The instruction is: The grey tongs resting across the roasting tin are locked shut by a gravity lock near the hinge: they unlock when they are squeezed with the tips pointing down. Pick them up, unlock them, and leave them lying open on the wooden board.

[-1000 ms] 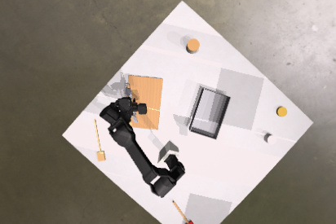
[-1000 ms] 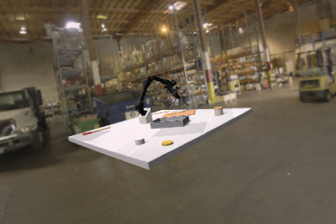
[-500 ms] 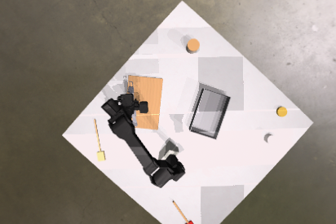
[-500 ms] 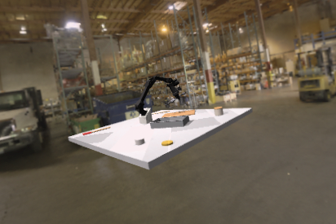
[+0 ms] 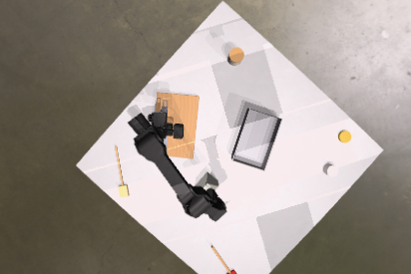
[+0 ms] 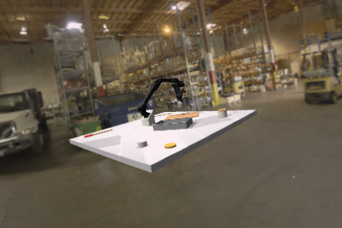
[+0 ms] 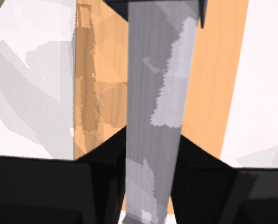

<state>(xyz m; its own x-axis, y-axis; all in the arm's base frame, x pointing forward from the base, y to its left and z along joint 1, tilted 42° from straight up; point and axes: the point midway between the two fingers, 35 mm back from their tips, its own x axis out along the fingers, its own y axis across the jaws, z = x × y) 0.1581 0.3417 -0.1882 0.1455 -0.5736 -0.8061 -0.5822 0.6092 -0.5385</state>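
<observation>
Now: the wooden board 15 cm below my gripper tip, 2 cm to the right of it and 1 cm behind it. Round my gripper tip: red-handled tool 80 cm to the right, 49 cm behind, 15 cm below; then roasting tin 42 cm to the right, 22 cm ahead, 13 cm below.
</observation>
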